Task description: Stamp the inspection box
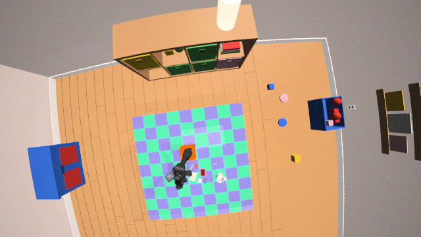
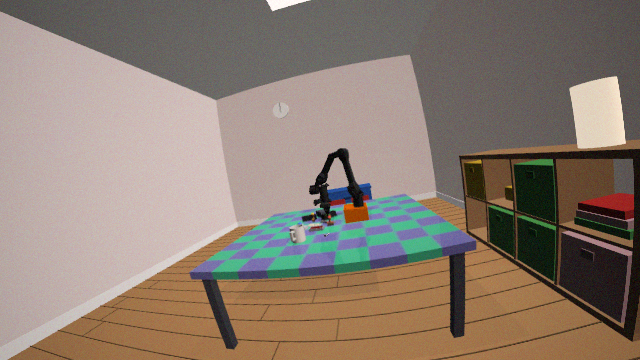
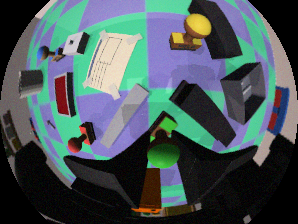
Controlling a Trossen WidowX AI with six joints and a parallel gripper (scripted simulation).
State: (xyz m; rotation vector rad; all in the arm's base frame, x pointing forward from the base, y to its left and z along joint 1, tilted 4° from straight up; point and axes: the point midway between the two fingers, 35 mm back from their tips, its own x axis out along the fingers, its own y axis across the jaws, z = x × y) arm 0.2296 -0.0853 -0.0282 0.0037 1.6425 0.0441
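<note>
My gripper tip is now 50 mm short of the red ink pad, 200 mm to the right of it and 40 mm above it. From my gripper tip the other things lie so: dark bar (10 mm ahead, 80 mm to the right, 30 mm below); green-knobbed stamp (right at my gripper tip); grey bar (60 mm to the left, 40 mm below).
</note>
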